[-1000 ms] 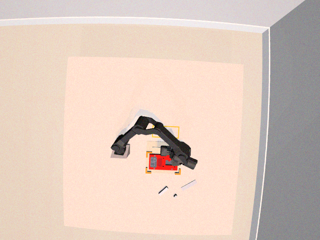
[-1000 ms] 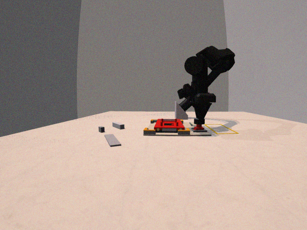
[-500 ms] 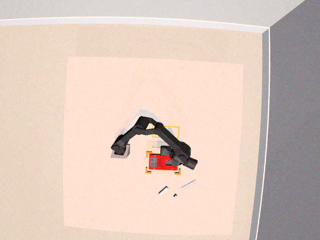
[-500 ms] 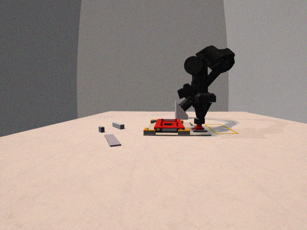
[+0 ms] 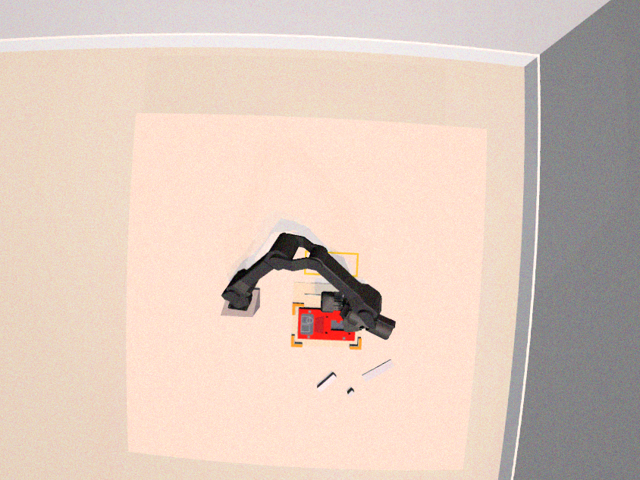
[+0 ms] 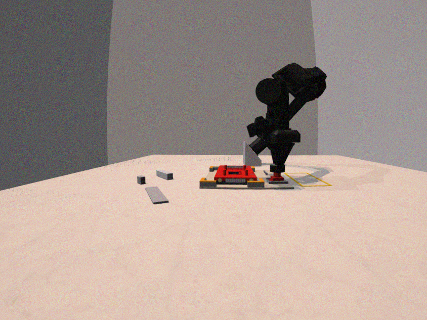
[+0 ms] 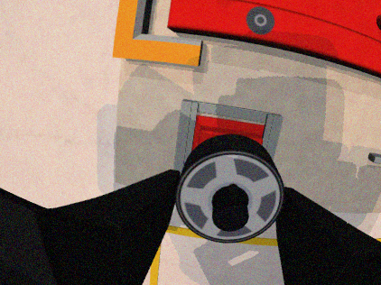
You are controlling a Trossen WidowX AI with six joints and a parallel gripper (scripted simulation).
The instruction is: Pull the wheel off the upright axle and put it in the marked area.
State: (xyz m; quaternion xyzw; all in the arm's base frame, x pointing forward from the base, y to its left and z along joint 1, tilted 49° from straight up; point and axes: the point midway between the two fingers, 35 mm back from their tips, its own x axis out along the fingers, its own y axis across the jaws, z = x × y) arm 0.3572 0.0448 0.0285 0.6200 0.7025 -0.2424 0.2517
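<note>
Now: the grey mount 1 cm below my gripper tip. Round my gripper tip: small cube: 36 cm to the right, 5 cm ahead, 3 cm below; wheel: right at my gripper tip; flat strip: 28 cm to the right, 14 cm ahead, 4 cm below.
</note>
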